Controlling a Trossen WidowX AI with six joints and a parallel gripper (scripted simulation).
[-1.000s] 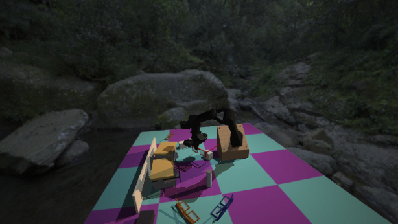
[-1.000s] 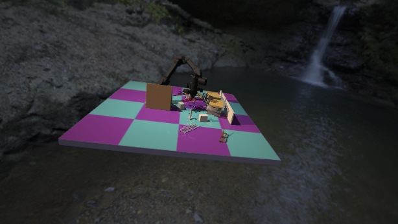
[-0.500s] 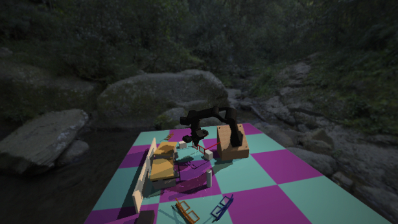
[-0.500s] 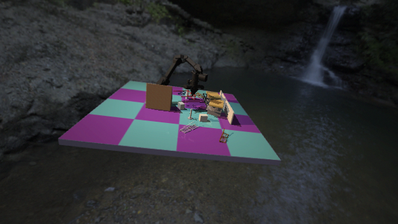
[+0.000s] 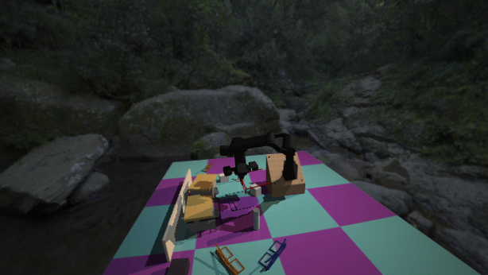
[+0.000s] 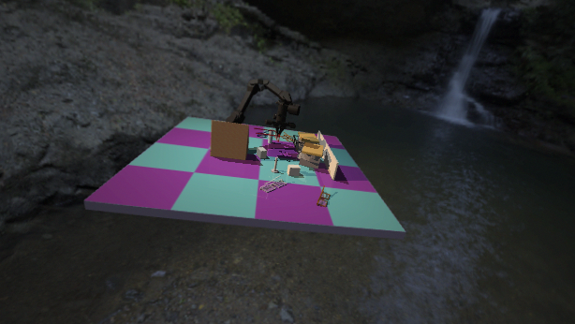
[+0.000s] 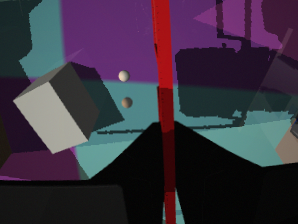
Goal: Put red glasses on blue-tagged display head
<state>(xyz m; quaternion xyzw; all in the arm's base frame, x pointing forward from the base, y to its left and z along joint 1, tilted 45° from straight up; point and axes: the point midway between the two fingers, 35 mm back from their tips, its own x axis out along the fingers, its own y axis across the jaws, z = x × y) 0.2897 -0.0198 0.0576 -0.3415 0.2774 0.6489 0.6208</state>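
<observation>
Right now the red glasses is 5 cm behind my gripper tip, 2 cm to the left of it and 1 cm above it. Also, from my gripper tip: tall pale board (33 cm ahead, 3 cm to the left, 7 cm below).
</observation>
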